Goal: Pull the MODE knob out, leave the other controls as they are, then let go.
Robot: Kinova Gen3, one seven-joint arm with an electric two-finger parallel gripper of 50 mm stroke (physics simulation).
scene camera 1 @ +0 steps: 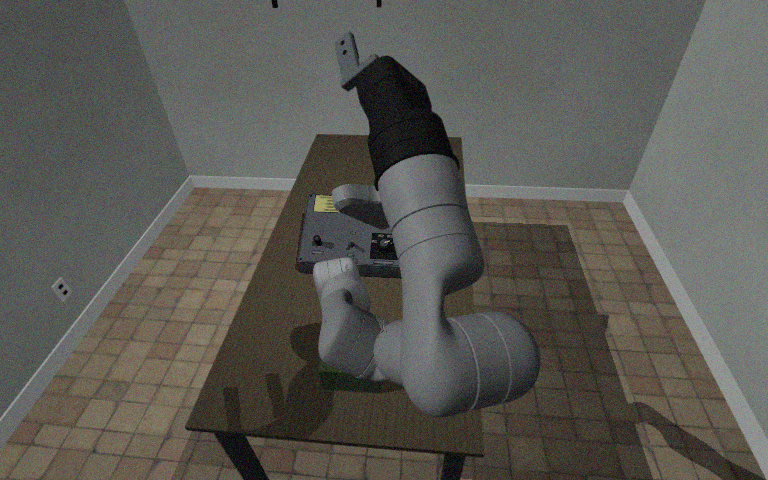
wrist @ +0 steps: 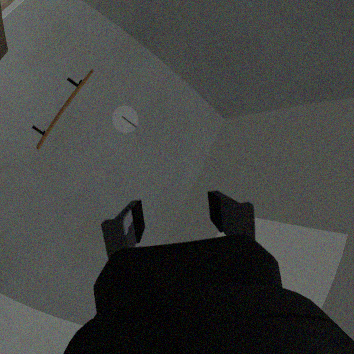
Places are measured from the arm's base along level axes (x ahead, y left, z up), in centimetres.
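Where they show: gripper, fingertip midpoint: (scene camera 1: pixel 361 52) (wrist: pixel 175 209).
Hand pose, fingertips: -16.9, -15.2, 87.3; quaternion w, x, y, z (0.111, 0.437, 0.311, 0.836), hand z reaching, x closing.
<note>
Things, the pixels of their top centre, and the offset from my fingertips, as dx, dy, dz. "spot": a spot on its surface instead. Level surfaces: height alone.
- grey control panel, surface height: dz -84.5
- dark round knob, top centre: (scene camera 1: pixel 316 236) +56.7, +40.3, -83.1
- small lever, top centre: (scene camera 1: pixel 350 240) +58.6, +28.5, -83.9
- dial, top centre: (scene camera 1: pixel 384 239) +61.6, +16.8, -83.8
- brown table, surface height: dz -96.9
- yellow label, surface spot: (scene camera 1: pixel 323 203) spot: +72.6, +43.7, -80.6
My gripper (scene camera 1: pixel 357 55) (wrist: pixel 175 209) is open and empty. It is raised high above the table and far from the control panel, with its fingers pointing up and away from it. The grey control panel (scene camera 1: pixel 334 225) lies on the table in the scene view. On it show a dark round knob (scene camera 1: pixel 317 240) at the left, a small lever (scene camera 1: pixel 352 245) near the middle and a dial (scene camera 1: pixel 386 242) on a black plate. The lettering is too small to tell which is MODE. The arm hides the panel's right part. The panel does not show in the wrist view.
The panel stands on the brown table (scene camera 1: pixel 271 316). A yellow label (scene camera 1: pixel 323 203) is at its back left. A pale rounded part (scene camera 1: pixel 353 195) overhangs its back. A green block (scene camera 1: pixel 351 382) shows below the arm. The wrist view shows a wall rail (wrist: pixel 64 110) and a round clock (wrist: pixel 125 119).
</note>
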